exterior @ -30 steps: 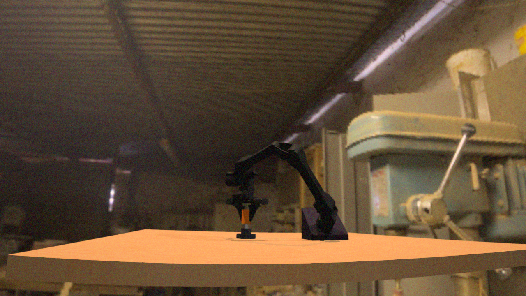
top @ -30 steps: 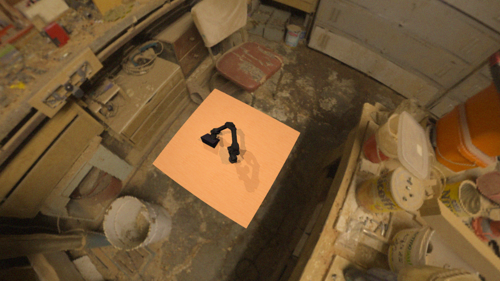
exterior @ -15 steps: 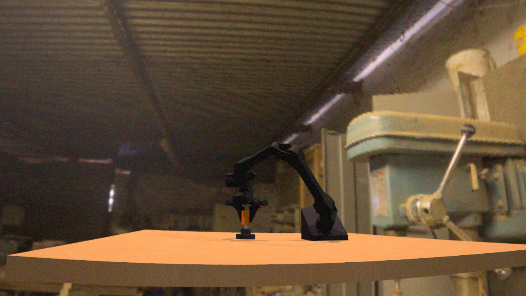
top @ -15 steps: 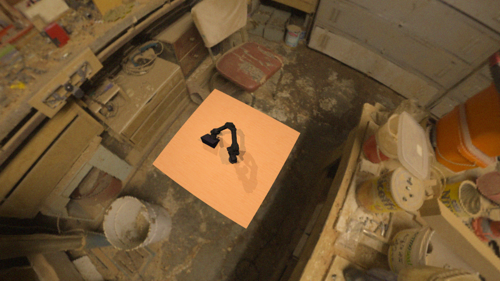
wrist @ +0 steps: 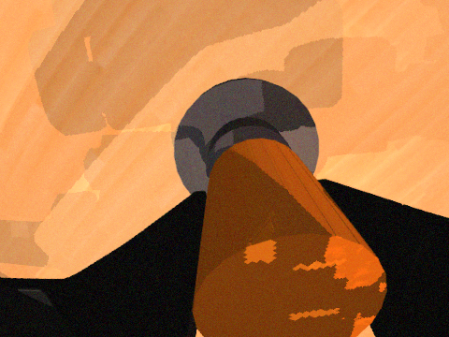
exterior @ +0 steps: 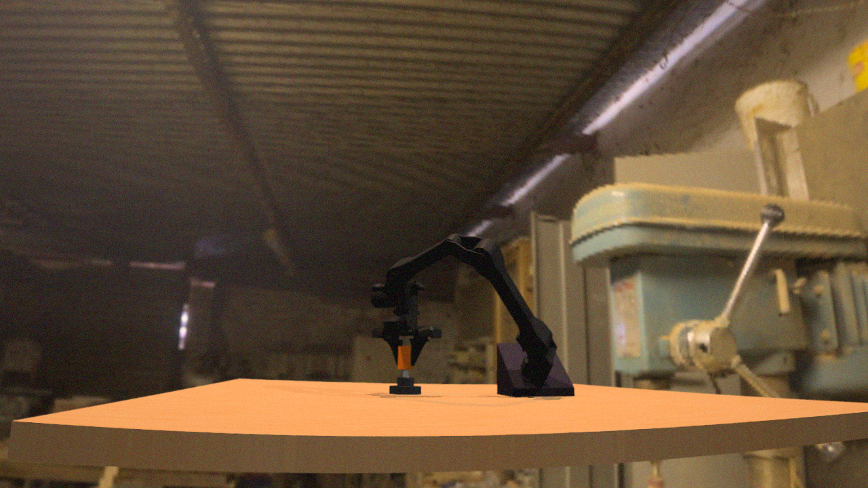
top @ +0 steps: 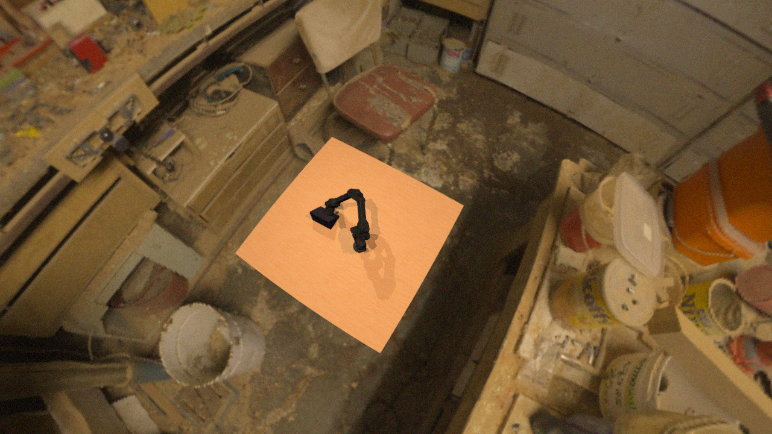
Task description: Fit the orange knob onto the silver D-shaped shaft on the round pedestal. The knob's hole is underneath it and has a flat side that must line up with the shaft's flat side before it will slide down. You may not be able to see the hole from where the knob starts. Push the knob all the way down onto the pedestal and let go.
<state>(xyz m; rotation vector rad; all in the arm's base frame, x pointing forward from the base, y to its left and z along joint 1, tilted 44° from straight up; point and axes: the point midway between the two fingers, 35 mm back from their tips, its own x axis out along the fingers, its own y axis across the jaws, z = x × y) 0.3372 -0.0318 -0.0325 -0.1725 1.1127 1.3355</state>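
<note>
The orange knob lies 30 mm above my gripper tip. Round my gripper tip: round pedestal 40 mm below.
</note>
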